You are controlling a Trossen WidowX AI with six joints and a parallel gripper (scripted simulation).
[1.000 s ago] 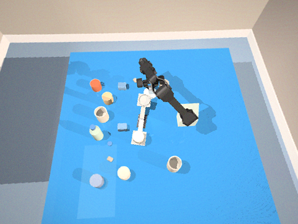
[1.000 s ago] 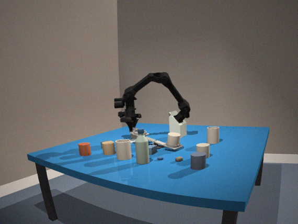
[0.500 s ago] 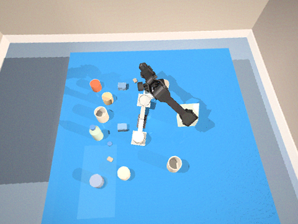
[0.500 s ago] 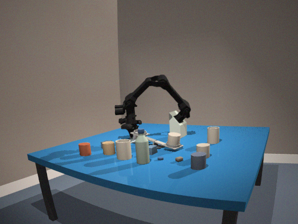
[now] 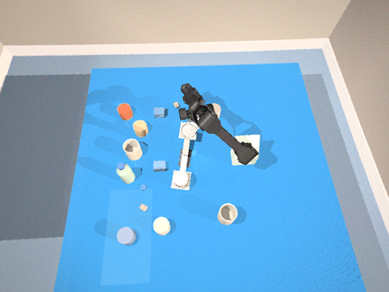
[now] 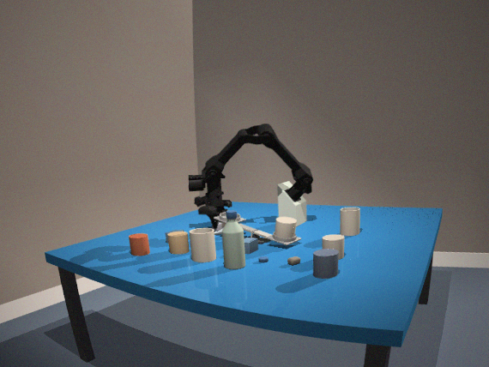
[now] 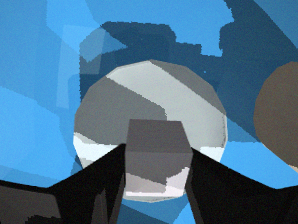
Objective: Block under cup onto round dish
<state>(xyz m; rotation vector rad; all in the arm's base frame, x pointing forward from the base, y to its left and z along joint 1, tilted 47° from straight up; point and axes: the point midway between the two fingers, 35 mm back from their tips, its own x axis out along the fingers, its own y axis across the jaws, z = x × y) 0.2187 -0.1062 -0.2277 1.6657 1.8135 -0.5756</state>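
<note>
The pale round dish lies 10 mm below my gripper tip. From my gripper tip the other things lie so: balance (70 mm ahead, 220 mm to the left, 10 mm above); tan cylinder (320 mm ahead, 40 mm to the left, 20 mm above); balance beam (70 mm ahead, 220 mm to the left, 20 mm above).
</note>
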